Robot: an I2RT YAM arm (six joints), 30 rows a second.
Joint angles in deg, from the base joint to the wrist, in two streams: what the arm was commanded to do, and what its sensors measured. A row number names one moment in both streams.
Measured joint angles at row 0: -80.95, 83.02, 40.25, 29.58, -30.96, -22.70
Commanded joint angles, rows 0 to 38: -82.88, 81.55, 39.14, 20.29, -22.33, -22.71; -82.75, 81.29, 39.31, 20.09, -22.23, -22.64; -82.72, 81.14, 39.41, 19.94, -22.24, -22.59; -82.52, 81.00, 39.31, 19.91, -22.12, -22.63; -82.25, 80.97, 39.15, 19.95, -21.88, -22.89; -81.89, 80.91, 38.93, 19.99, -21.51, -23.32; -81.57, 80.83, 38.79, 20.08, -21.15, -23.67; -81.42, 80.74, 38.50, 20.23, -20.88, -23.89; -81.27, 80.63, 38.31, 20.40, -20.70, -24.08; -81.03, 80.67, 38.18, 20.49, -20.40, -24.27; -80.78, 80.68, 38.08, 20.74, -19.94, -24.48; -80.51, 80.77, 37.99, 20.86, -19.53, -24.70; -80.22, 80.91, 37.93, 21.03, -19.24, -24.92; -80.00, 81.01, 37.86, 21.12, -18.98, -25.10; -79.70, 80.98, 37.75, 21.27, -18.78, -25.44; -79.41, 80.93, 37.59, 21.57, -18.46, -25.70; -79.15, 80.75, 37.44, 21.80, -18.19, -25.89; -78.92, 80.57, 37.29, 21.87, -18.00, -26.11; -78.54, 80.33, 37.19, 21.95, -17.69, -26.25; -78.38, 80.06, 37.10, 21.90, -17.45, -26.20; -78.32, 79.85, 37.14, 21.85, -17.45, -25.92; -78.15, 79.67, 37.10, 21.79, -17.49, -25.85; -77.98, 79.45, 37.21, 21.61, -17.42, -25.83; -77.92, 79.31, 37.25, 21.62, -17.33, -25.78; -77.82, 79.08, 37.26, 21.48, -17.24, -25.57; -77.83, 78.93, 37.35, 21.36, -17.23, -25.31; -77.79, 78.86, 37.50, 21.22, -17.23, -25.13; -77.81, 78.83, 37.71, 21.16, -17.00, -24.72; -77.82, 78.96, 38.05, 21.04, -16.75, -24.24; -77.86, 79.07, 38.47, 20.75, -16.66, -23.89; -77.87, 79.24, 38.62, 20.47, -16.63, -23.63; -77.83, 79.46, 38.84, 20.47, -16.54, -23.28; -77.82, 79.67, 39.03, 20.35, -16.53, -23.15; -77.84, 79.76, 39.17, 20.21, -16.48, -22.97; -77.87, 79.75, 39.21, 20.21, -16.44, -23.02; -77.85, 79.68, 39.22, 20.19, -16.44, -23.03; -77.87, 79.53, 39.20, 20.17, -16.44, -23.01; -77.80, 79.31, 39.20, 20.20, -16.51, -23.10; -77.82, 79.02, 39.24, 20.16, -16.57, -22.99
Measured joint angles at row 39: -76.42, 79.70, 39.70, 26.17, -21.91, -23.79
